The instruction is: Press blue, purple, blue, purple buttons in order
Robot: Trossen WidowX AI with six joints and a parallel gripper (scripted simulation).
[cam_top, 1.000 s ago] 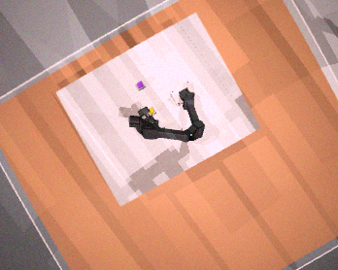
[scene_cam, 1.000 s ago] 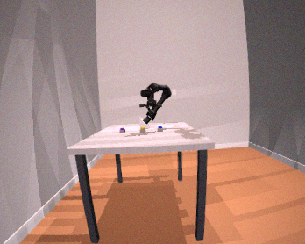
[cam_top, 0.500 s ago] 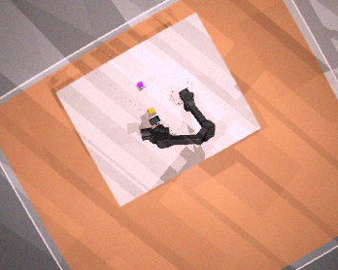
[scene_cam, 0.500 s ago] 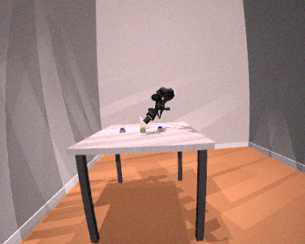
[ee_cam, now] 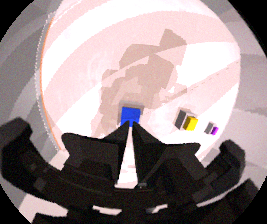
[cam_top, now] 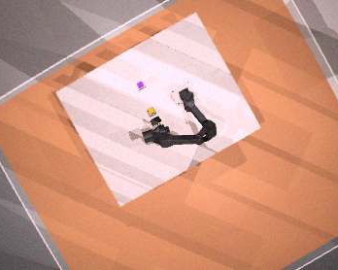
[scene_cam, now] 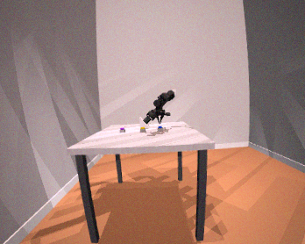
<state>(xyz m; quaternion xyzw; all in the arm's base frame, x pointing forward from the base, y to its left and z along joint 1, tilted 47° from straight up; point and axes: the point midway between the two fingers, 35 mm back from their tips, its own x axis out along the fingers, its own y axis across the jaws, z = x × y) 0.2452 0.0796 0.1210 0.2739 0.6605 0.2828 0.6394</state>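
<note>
Right now the blue button is 2 cm below my gripper tip. Round my gripper tip: purple button 3 cm behind, 34 cm to the right, 2 cm below; yellow button 15 cm to the right, 2 cm below.
</note>
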